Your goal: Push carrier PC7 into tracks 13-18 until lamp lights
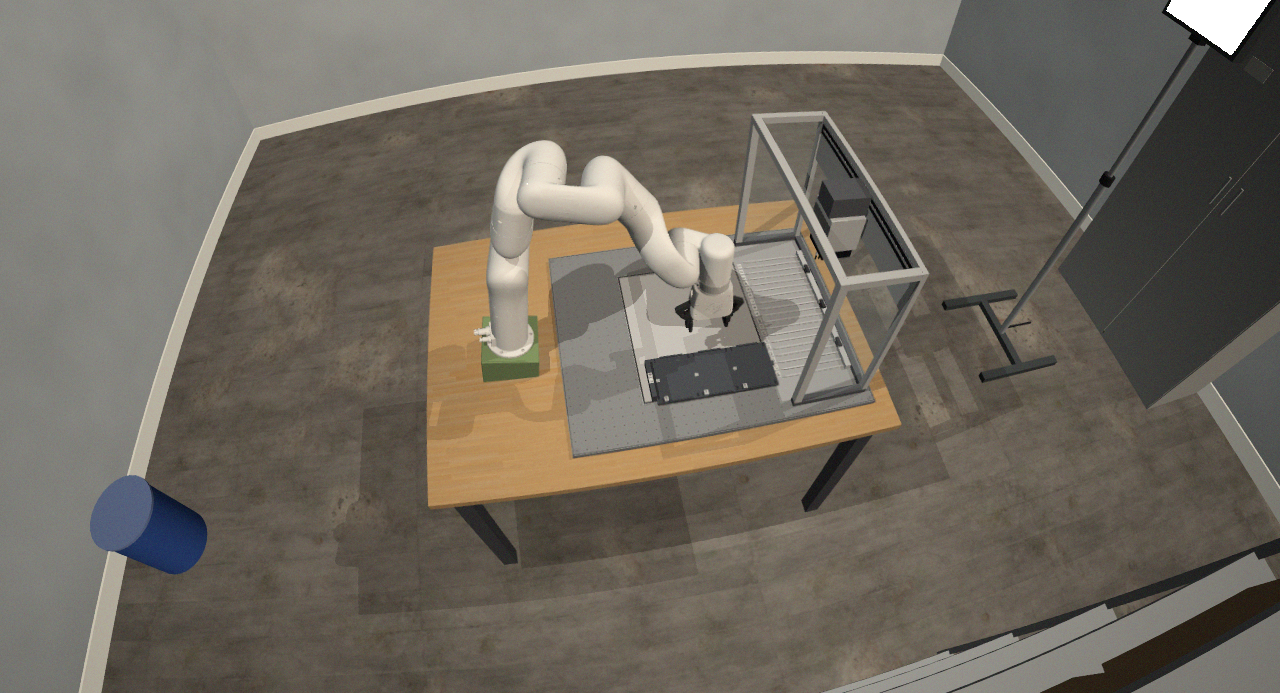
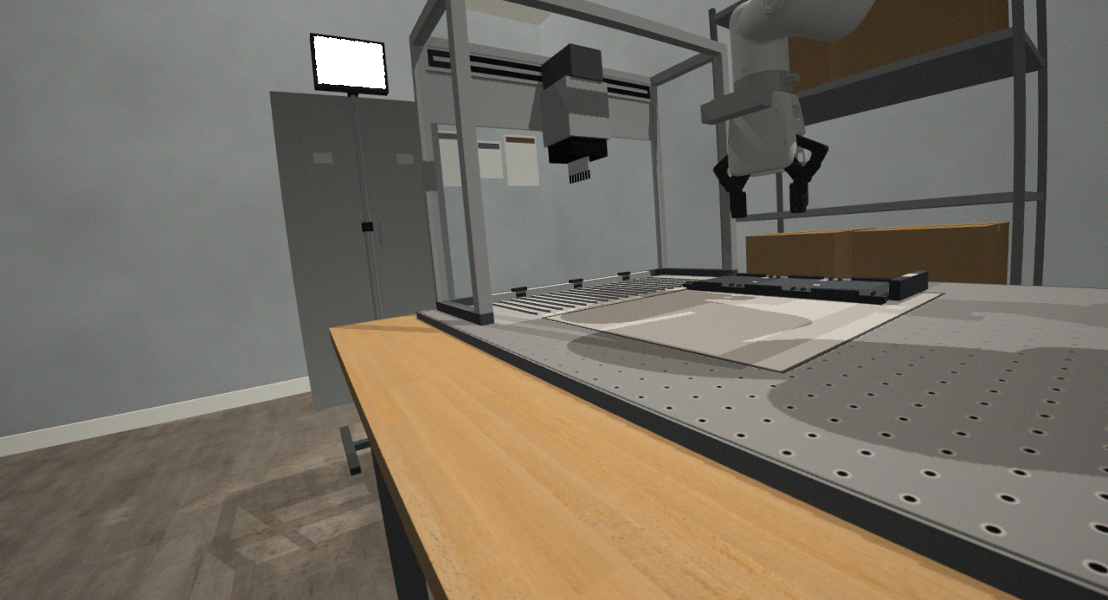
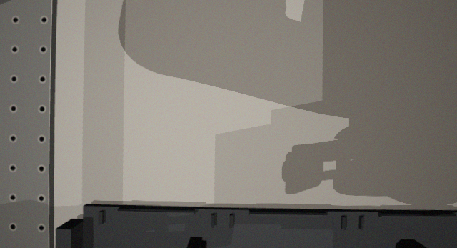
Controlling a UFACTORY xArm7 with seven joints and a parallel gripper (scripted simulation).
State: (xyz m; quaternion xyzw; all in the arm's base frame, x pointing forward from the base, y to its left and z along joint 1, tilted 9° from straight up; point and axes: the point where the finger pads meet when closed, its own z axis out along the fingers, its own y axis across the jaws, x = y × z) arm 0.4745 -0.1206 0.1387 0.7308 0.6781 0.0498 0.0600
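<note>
Right now my hand is 7 cm to the left of the carrier PC7 and 11 cm above it. The rest, counted from my hand: dark pipetting head 34 cm ahead, 6 cm to the left, 22 cm above.
</note>
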